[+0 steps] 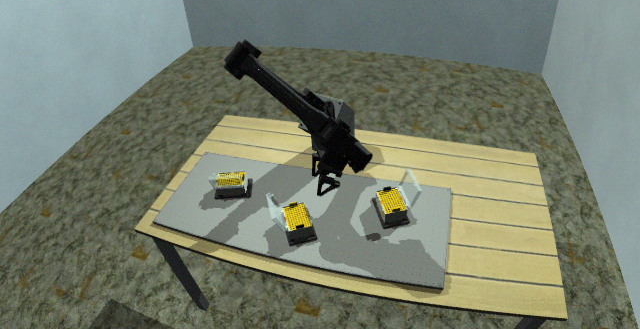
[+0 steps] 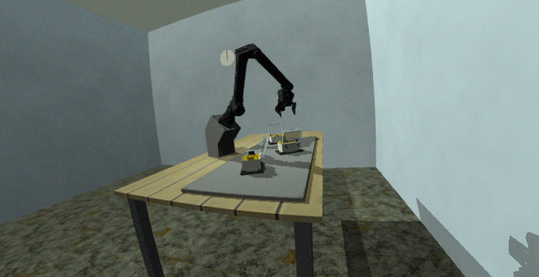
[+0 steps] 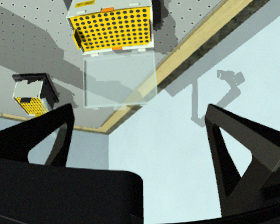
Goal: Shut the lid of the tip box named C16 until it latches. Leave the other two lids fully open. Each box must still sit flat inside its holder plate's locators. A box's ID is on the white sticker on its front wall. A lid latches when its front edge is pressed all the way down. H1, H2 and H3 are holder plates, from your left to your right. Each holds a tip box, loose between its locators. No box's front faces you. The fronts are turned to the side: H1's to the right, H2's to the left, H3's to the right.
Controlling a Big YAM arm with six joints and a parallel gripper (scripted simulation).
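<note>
Now: hand 1 cm past the tip box lid, 15 cm to the left of it and 13 cm above it.
</note>
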